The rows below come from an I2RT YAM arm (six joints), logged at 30 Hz.
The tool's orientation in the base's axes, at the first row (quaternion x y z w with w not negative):
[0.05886 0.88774 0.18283 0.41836]
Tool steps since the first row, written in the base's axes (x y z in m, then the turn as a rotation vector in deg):
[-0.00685 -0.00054 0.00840 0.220 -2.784 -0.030]
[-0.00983 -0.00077 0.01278 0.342 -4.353 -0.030]
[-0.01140 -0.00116 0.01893 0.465 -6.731 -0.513]
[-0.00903 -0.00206 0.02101 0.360 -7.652 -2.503]
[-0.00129 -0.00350 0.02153 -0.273 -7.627 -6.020]
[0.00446 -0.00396 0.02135 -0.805 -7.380 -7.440]
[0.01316 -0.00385 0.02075 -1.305 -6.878 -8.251]
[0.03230 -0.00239 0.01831 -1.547 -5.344 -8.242]
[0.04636 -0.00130 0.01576 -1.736 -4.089 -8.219]
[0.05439 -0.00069 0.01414 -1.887 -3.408 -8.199]
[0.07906 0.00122 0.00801 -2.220 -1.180 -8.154]
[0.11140 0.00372 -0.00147 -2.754 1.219 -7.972]
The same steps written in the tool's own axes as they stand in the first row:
[-0.00179 0.00297 -0.01028 -0.837 -2.600 -0.581]
[-0.00310 0.00454 -0.01518 -1.319 -4.060 -0.920]
[-0.00662 0.00656 -0.02007 -1.662 -6.449 -1.199]
[-0.00988 0.00638 -0.01972 -0.396 -8.041 -0.372]
[-0.01560 0.00487 -0.01450 2.554 -9.302 1.201]
[-0.01929 0.00410 -0.01013 3.984 -9.578 1.691]
[-0.02442 0.00355 -0.00310 5.019 -9.392 1.920]
[-0.03459 0.00307 0.01335 5.563 -7.956 2.152]
[-0.04151 0.00244 0.02589 5.992 -6.776 2.340]
[-0.04535 0.00201 0.03314 6.250 -6.130 2.400]
[-0.05630 0.00029 0.05609 7.005 -4.034 2.733]
[-0.06961 -0.00250 0.08703 7.835 -1.718 2.879]

